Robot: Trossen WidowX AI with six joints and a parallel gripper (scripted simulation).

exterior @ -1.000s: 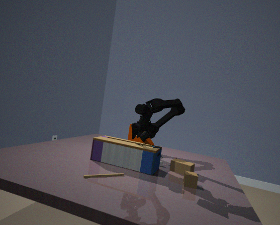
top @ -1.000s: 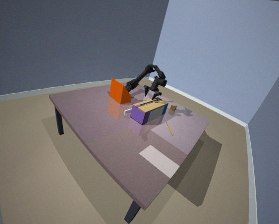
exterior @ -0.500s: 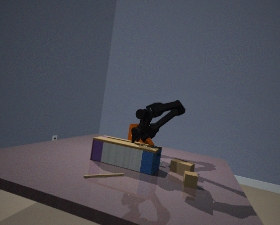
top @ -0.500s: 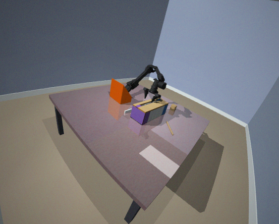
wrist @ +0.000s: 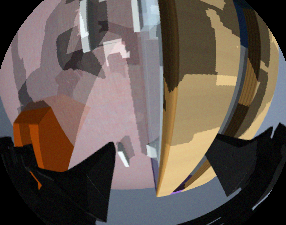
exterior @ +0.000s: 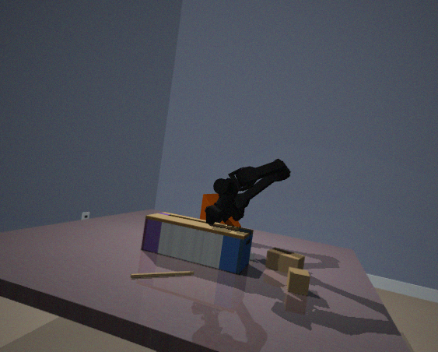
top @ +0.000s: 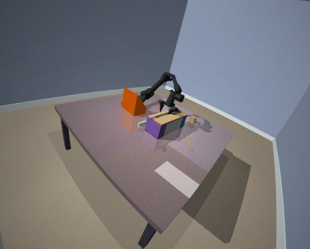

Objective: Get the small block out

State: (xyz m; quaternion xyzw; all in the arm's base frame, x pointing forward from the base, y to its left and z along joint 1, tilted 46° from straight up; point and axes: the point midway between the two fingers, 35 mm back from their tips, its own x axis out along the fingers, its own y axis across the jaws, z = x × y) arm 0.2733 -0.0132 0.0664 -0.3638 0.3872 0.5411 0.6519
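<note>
My gripper tip is 30 mm short of the long box, 20 mm to the left of it and 40 mm above it. From my gripper tip the other things lie so: thin wooden stick 310 mm ahead, 40 mm to the right, 100 mm below.
</note>
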